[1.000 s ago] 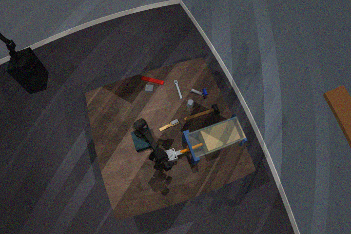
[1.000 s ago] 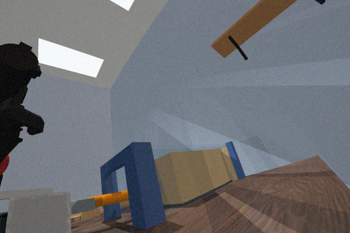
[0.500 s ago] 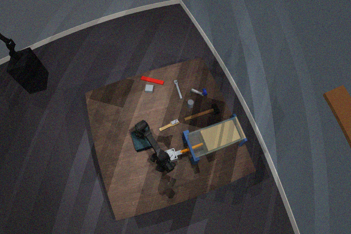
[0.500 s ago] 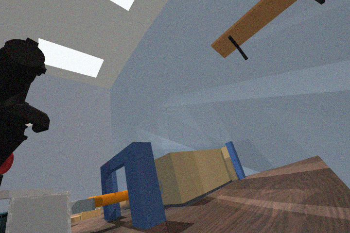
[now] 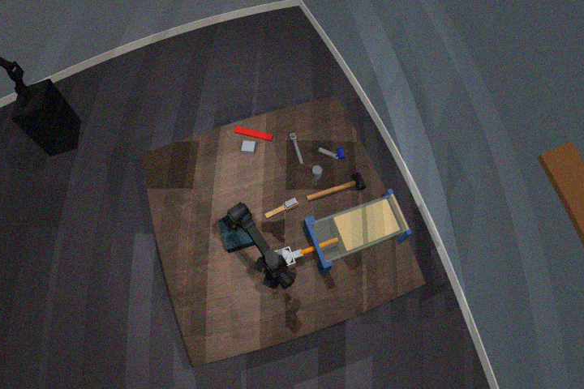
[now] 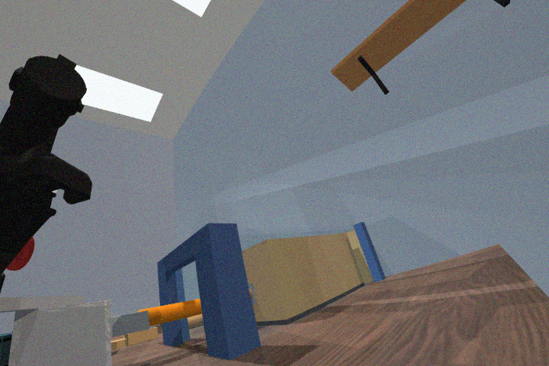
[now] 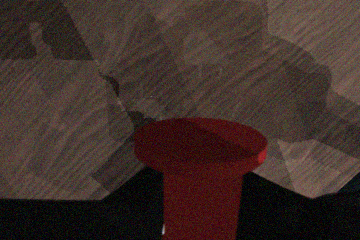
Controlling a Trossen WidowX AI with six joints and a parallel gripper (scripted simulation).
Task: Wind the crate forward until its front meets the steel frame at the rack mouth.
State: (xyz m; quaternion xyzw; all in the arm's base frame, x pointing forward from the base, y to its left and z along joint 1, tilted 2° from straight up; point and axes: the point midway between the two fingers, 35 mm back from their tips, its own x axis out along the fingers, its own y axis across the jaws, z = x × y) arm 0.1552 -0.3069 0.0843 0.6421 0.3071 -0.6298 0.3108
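The red-knobbed winch handle lies 3 cm to the left of my gripper tip, 2 cm ahead of it and 1 cm below it. Also, from my gripper tip: blue steel frame 22 cm ahead, 11 cm to the left, 1 cm below; red knob 2 cm above; grey winch 8 cm below, 7 cm to the left, 4 cm ahead.
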